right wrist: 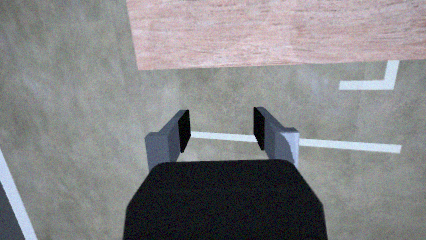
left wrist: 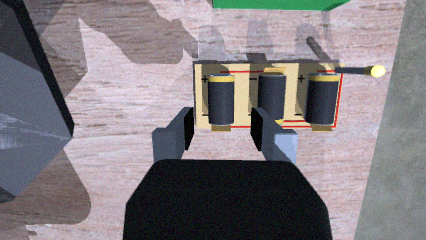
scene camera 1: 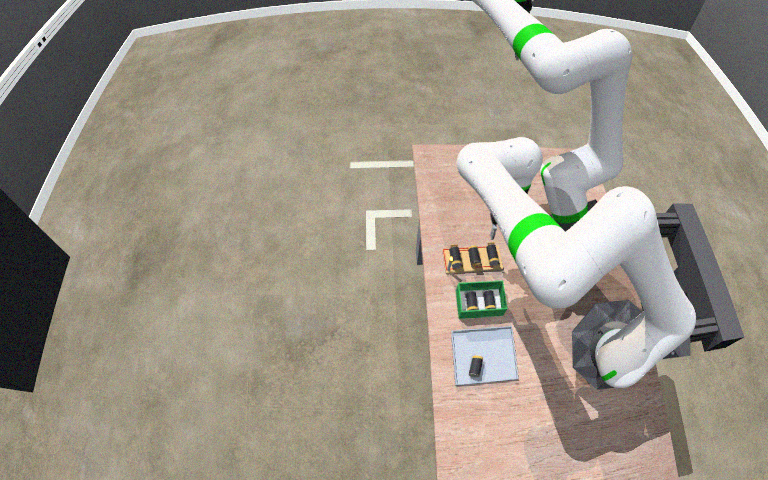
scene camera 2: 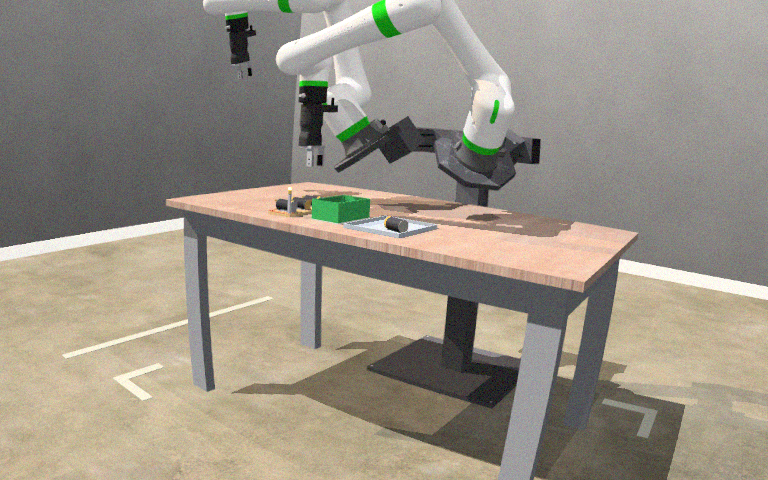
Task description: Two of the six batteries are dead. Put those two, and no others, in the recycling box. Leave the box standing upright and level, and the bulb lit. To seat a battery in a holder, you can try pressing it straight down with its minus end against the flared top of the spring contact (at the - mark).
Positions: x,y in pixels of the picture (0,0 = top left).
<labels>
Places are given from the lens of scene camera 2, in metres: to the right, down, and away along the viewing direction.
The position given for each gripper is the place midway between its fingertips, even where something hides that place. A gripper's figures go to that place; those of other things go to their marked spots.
left gripper [scene camera 2: 314,166]: -0.22, -0.24, 1.83
green recycling box [scene camera 2: 336,213]: -0.13, -0.07, 1.62
grey tray [scene camera 2: 375,225]: -0.02, -0.04, 1.62
</labels>
